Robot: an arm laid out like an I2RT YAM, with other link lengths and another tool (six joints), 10 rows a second.
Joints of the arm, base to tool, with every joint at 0 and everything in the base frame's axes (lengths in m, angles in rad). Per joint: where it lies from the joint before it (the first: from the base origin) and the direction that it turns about. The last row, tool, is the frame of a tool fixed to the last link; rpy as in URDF.
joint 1: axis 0 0 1 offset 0 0 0.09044
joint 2: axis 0 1 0 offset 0.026 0.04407 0.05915
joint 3: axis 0 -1 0 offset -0.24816 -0.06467 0
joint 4: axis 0 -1 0 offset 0.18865 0.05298 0.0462
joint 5: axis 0 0 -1 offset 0.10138 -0.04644 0.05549
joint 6: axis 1 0 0 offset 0.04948 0 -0.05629
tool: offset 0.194 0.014 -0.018 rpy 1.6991 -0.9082 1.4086
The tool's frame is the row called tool.
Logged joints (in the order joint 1, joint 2, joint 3, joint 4, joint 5, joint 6), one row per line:
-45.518, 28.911, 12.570, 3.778, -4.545, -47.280
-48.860, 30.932, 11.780, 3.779, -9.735, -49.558
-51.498, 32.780, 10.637, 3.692, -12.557, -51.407
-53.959, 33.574, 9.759, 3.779, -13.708, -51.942
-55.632, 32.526, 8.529, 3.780, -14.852, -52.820
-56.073, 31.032, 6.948, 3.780, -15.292, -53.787
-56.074, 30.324, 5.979, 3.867, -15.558, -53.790
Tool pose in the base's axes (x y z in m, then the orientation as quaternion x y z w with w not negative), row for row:
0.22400, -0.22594, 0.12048, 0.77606, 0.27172, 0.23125, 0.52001
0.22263, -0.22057, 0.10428, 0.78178, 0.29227, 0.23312, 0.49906
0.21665, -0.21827, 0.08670, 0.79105, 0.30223, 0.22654, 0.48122
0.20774, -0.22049, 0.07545, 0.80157, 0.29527, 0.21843, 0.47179
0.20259, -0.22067, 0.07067, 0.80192, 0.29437, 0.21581, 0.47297
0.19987, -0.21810, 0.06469, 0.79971, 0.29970, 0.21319, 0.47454
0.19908, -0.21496, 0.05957, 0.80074, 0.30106, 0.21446, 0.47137
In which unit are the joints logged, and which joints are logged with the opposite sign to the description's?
The joints are logged in degrees. Opposite sign: joint 4.
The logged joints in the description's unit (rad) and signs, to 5 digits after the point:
-0.79444, 0.50459, 0.21939, -0.06594, -0.07933, -0.82519
-0.85277, 0.53987, 0.20560, -0.06596, -0.16991, -0.86495
-0.89881, 0.57212, 0.18565, -0.06444, -0.21916, -0.89722
-0.94176, 0.58598, 0.17033, -0.06596, -0.23925, -0.90656
-0.97096, 0.56769, 0.14886, -0.06597, -0.25922, -0.92188
-0.97866, 0.54161, 0.12127, -0.06597, -0.26690, -0.93876
-0.97868, 0.52925, 0.10435, -0.06749, -0.27154, -0.93881

